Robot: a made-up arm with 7 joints. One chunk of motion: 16 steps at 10 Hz.
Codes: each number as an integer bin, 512 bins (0 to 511) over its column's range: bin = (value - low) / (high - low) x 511, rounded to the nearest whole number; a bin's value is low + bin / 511 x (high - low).
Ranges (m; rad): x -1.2..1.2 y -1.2..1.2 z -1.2..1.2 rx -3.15..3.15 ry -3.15..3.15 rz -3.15..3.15
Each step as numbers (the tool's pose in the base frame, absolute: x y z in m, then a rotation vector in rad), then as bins.
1 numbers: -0.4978 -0.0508 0.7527 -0.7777 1.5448 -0.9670
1 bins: 150 245 416 192 381 177
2 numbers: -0.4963 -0.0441 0.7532 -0.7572 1.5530 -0.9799
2 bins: 150 246 416 194 381 176
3 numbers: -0.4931 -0.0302 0.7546 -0.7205 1.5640 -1.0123
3 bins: 151 249 416 197 382 173
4 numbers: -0.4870 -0.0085 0.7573 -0.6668 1.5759 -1.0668
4 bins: 152 254 417 201 383 169
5 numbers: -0.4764 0.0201 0.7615 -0.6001 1.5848 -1.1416
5 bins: 154 260 418 207 384 163
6 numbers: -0.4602 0.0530 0.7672 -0.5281 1.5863 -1.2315
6 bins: 158 267 419 213 384 156
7 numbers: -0.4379 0.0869 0.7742 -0.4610 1.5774 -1.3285
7 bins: 162 274 420 218 383 148
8 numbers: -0.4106 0.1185 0.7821 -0.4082 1.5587 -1.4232
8 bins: 168 281 422 222 382 140
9 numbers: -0.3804 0.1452 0.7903 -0.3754 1.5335 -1.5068
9 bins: 175 286 424 225 380 133
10 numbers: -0.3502 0.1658 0.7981 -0.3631 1.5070 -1.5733
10 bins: 181 291 425 226 378 128
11 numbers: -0.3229 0.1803 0.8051 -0.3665 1.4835 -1.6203
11 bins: 187 294 427 226 376 124
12 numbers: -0.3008 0.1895 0.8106 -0.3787 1.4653 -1.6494
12 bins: 191 296 428 225 374 122
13 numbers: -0.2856 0.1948 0.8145 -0.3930 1.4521 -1.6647
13 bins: 195 297 429 224 373 120
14 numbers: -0.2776 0.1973 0.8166 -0.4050 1.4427 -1.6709
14 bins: 196 298 429 223 373 120
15 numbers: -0.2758 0.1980 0.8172 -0.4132 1.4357 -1.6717
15 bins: 197 298 429 222 372 120
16 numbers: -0.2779 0.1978 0.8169 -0.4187 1.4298 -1.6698
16 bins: 196 298 429 222 371 120
